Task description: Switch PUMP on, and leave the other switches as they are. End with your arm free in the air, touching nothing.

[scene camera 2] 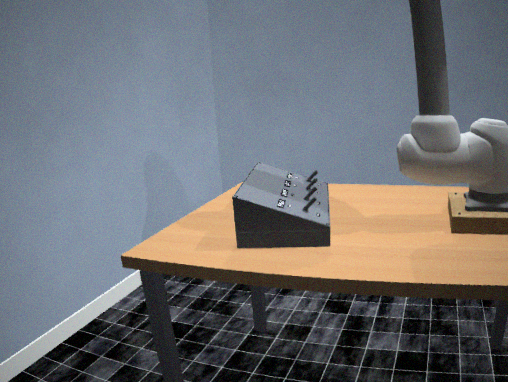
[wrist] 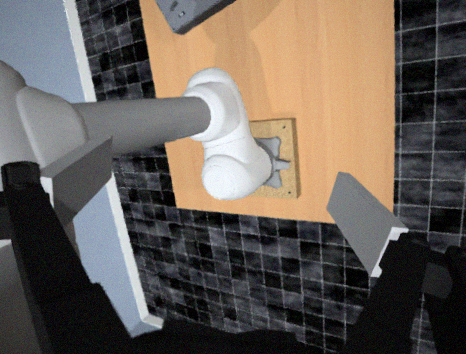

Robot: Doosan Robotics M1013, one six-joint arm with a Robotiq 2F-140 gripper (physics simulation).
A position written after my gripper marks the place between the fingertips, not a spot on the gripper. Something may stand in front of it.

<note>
I see my gripper [wrist: 225,174] and a grey sloped switch box [scene camera 2: 269,208].
</note>
